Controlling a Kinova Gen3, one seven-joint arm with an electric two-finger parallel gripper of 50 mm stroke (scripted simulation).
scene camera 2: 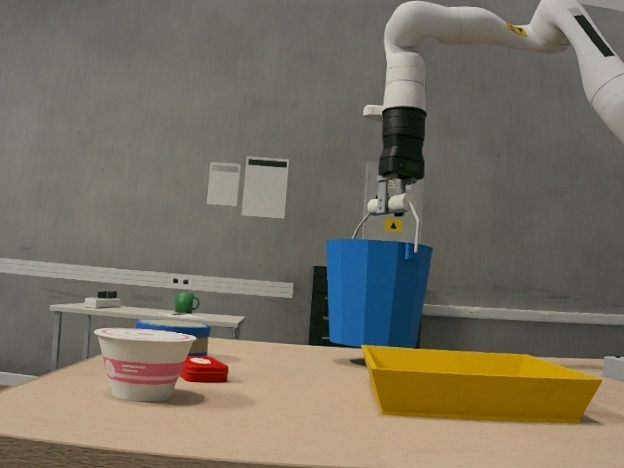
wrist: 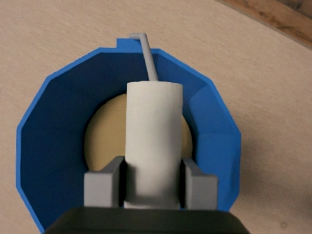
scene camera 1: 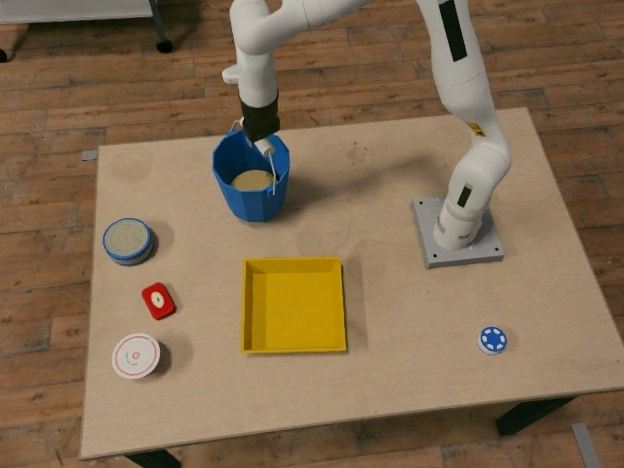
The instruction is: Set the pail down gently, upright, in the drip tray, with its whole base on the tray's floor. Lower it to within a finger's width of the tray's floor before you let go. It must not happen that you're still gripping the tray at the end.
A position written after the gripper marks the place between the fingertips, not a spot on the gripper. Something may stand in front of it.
In view: the gripper (scene camera 2: 390, 214), a blue pail (scene camera 2: 376, 289), a yellow drip tray (scene camera 2: 425, 392), a blue-rimmed round tin (scene camera 1: 128, 241), a red box (scene camera 2: 195, 369) and a pink-and-white cup (scene camera 2: 142, 365).
The yellow drip tray is seen too in scene camera 1 (scene camera 1: 297, 302). The blue-rimmed round tin is seen too in scene camera 2 (scene camera 2: 199, 347). The pink-and-white cup is seen too in scene camera 1 (scene camera 1: 135, 356). The wrist view misses the yellow drip tray: it is out of frame. The wrist view does not show the blue-rimmed round tin: it is out of frame.
